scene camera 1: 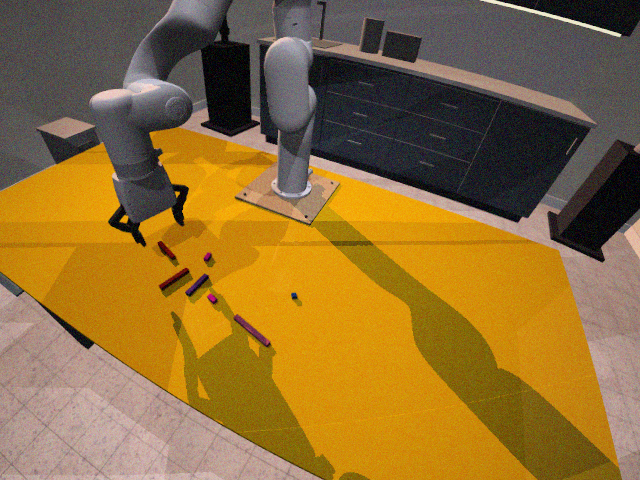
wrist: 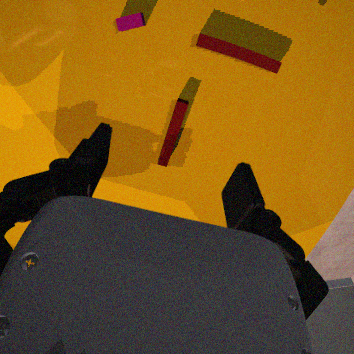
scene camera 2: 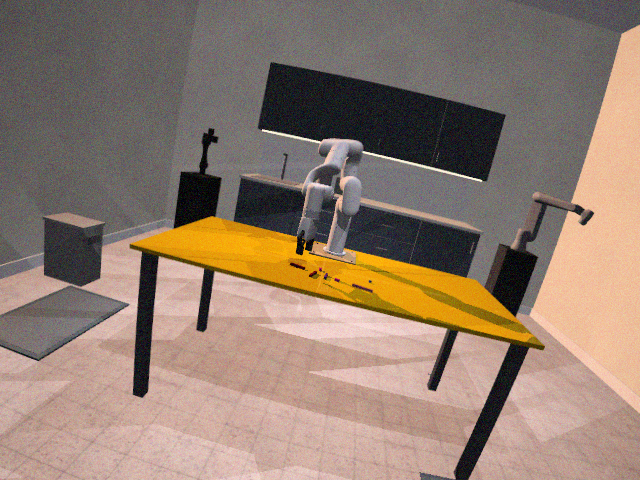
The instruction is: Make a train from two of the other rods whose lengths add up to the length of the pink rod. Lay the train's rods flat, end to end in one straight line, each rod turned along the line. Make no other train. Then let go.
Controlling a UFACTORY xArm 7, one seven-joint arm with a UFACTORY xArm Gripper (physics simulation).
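Frame: origin at the arm's base, x ahead, y left, z up, level; millimetres.
Seen in the pictures: gripper, fingertip midpoint: (scene camera 1: 161,232) (wrist: 171,160) (scene camera 2: 303,252); arm's base, link origin: (scene camera 1: 291,187) (scene camera 2: 334,251).
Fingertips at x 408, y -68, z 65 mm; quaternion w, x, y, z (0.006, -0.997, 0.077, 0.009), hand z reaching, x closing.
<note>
Offsets run from my fingertips to a thing's top centre. Level surfaces: height alone.
My gripper (scene camera 1: 161,233) (scene camera 2: 305,251) (wrist: 171,160) is open and empty above a dark red rod @(dx -3, dy -15, dz -62 mm) (scene camera 1: 166,250) (scene camera 2: 297,266) (wrist: 173,132), which lies flat. A second dark red rod @(dx +41, dy +69, dz -62 mm) (scene camera 1: 174,279) (scene camera 2: 312,273) (wrist: 239,53) lies apart from it at a different angle. A purple rod @(dx +22, dy +122, dz -62 mm) (scene camera 1: 196,284) (scene camera 2: 325,276) lies beside the second red rod, with a gap. One short magenta rod @(dx -48, dy +80, dz -62 mm) (scene camera 1: 207,256) (wrist: 130,22) and another short magenta rod @(dx +29, dy +173, dz -62 mm) (scene camera 1: 212,298) (scene camera 2: 337,280) lie apart. The long pink rod @(dx +36, dy +286, dz -62 mm) (scene camera 1: 251,330) (scene camera 2: 362,287) lies separately.
A small blue cube @(dx -78, dy +306, dz -62 mm) (scene camera 1: 294,296) (scene camera 2: 370,281) lies to the right of the rods. The arm's base plate (scene camera 1: 258,198) is bolted to the yellow table @(dz -73 mm) (scene camera 1: 361,382) (scene camera 2: 175,240) behind them. The table's front edge runs diagonally below the rods in scene camera 1.
</note>
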